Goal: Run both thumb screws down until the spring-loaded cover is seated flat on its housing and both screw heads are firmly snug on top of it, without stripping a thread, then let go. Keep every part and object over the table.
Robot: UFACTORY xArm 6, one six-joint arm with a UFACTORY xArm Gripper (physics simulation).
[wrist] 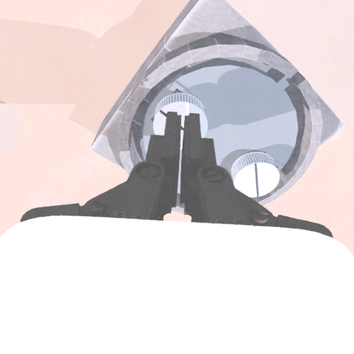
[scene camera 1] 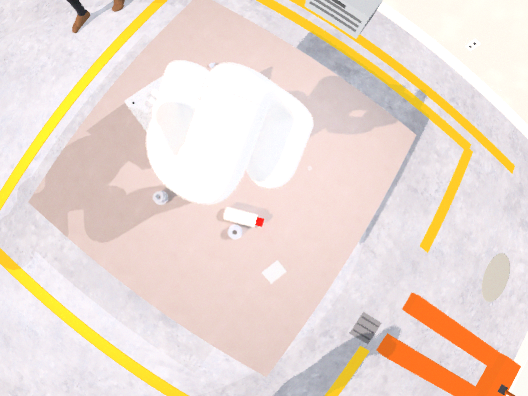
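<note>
The housing [scene camera 1: 136, 106] [wrist: 212, 14] is a square grey block with a raised round rim; in the scene view the white arm hides most of it. Inside the rim lies the blue-grey round cover [wrist: 235, 85]. One knurled thumb screw [wrist: 180, 102] stands at the cover's left, partly hidden by the fingertips. The other thumb screw [wrist: 256, 179], with a slotted white head, stands at the lower right. My gripper [wrist: 181, 136] is shut and empty, its tips in front of the left screw's head; whether they touch it I cannot tell. Whether the cover is flat is unclear.
In the scene view, a white cylinder with a red end [scene camera 1: 241, 217] lies beside a small round grey part [scene camera 1: 235, 232]. Another round part [scene camera 1: 160, 197] stands to the left. A white square [scene camera 1: 274, 272] lies nearer the table's [scene camera 1: 200, 300] lower right edge.
</note>
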